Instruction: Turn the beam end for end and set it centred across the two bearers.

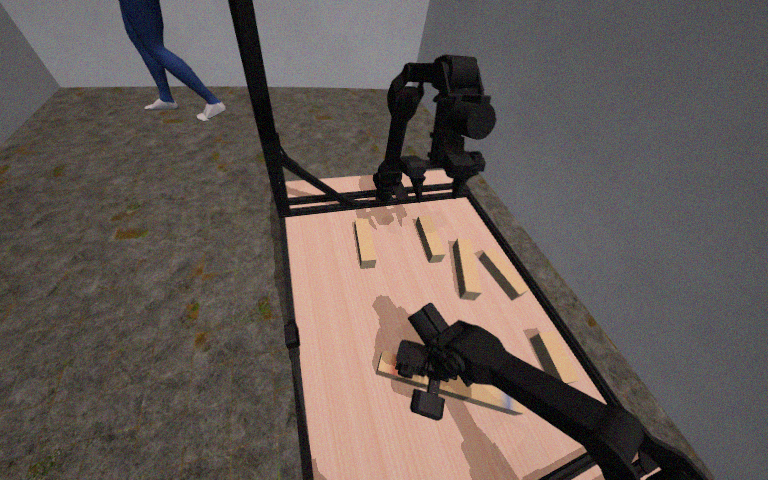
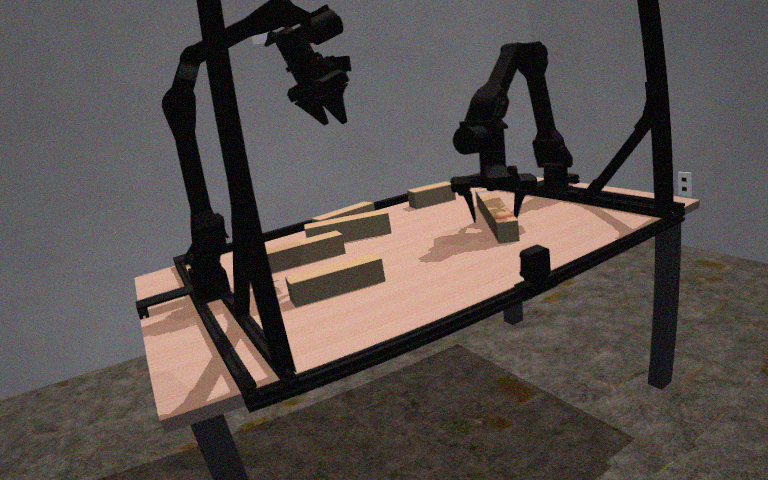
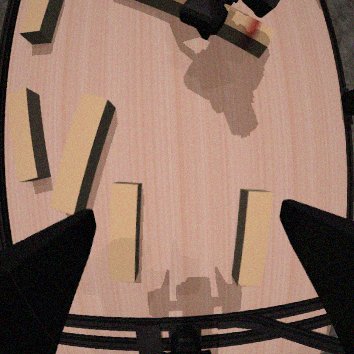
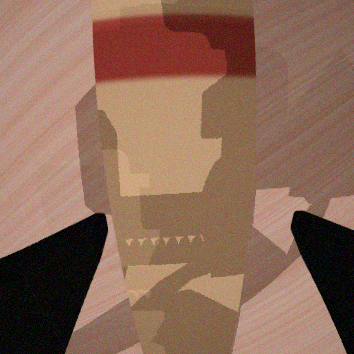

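Seen in the pictures: left gripper, fingertip midpoint: [image 1: 436,200] [image 2: 335,123] [image 3: 188,214]; right gripper, fingertip midpoint: [image 4: 201,222]; left arm's base, link origin: [image 1: 383,195] [image 2: 212,295] [image 3: 184,336]; right arm's base, link origin: [image 2: 557,188].
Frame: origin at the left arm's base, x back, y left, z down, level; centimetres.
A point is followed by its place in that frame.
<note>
The beam [image 1: 481,392] @[x -69.4, y 2.1, z -2.5 cm] [image 2: 508,232] @[x -56.6, y -18.2, z -0.2 cm] [image 3: 242,29] @[x -58.0, y -12.9, z -2.5 cm] [image 4: 165,120] @[x -60.0, y -13.3, z -2.5 cm] lies flat on the table, a red band near one end and a blue band near the other. My right gripper [image 1: 420,380] @[x -61.3, y -8.7, z 0.1 cm] [image 2: 495,217] @[x -61.3, y -8.7, z 0.1 cm] [image 4: 201,222] @[x -61.3, y -8.7, z 0.1 cm] is open and low over the beam, one finger on each side; nothing is gripped. Two roughly parallel blocks, apparently the bearers, stand apart: one block [image 1: 365,243] @[x -23.0, y -13.1, z -2.5 cm] [image 2: 336,280] @[x -20.2, y -14.8, z -0.8 cm] [image 3: 255,237] @[x -21.4, y -12.7, z -2.5 cm] and another block [image 1: 430,240] @[x -25.7, y 8.1, z -2.5 cm] [image 2: 305,251] @[x -22.7, y 7.3, z -0.9 cm] [image 3: 125,230] @[x -23.9, y 8.9, z -2.5 cm]. Nothing lies across them. My left gripper [image 1: 438,189] @[x -31.4, y -0.1, z -26.4 cm] [image 2: 335,120] @[x -31.4, y -0.1, z -26.4 cm] [image 3: 188,214] @[x -31.4, y -0.1, z -26.4 cm] is open and empty, high above the table.
Three similar loose blocks lie nearby: one angled block [image 1: 467,271] @[x -39.6, y 14.4, z -3.1 cm] [image 2: 351,226] @[x -37.0, y 13.8, z -1.6 cm] [image 3: 85,150] @[x -37.2, y 14.6, z -3.1 cm], one beside it [image 1: 502,274] @[x -42.7, y 26.0, z -2.3 cm] [image 3: 22,135] @[x -41.0, y 27.4, z -2.5 cm], and one farther off [image 1: 555,356] @[x -68.0, y 25.7, z -2.8 cm] [image 2: 433,195] @[x -67.2, y 24.4, z -0.8 cm] [image 3: 37,17] @[x -65.0, y 26.0, z -2.8 cm]. A black post [image 1: 254,84] @[x -3.8, y -36.5, z -40.2 cm] rises from the table frame. A black box [image 2: 534,263] @[x -44.4, y -38.3, z -1.8 cm] sits on its edge rail.
</note>
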